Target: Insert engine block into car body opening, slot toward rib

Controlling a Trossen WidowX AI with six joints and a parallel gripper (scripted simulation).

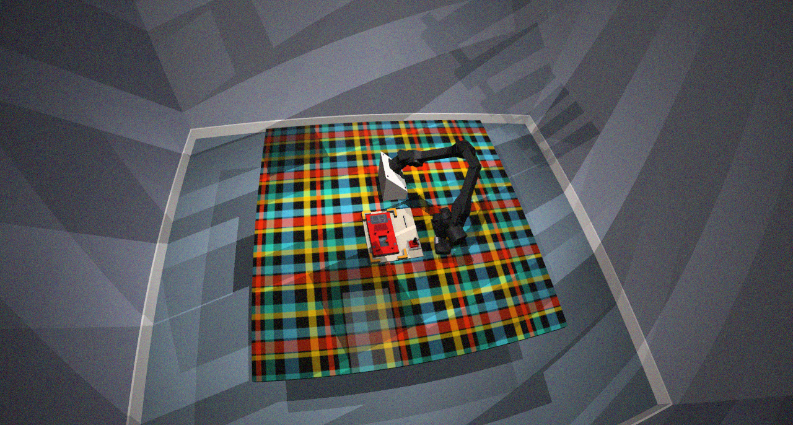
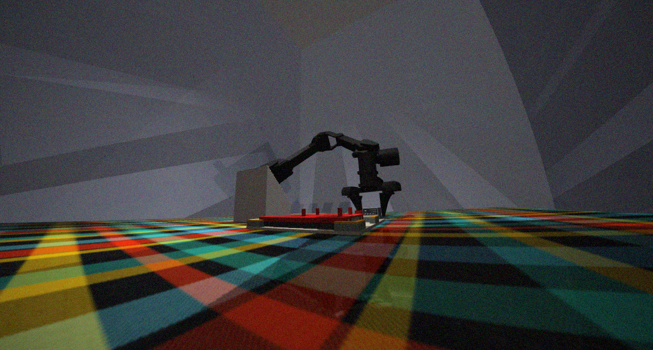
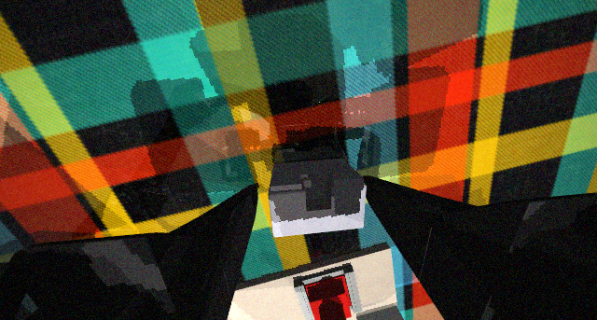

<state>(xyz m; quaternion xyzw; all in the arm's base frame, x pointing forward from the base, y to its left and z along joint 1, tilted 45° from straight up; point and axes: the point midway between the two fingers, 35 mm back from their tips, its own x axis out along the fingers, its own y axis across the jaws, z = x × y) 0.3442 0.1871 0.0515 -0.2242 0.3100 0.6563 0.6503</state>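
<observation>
Now: the engine block 20 mm above my gripper tip.
</observation>
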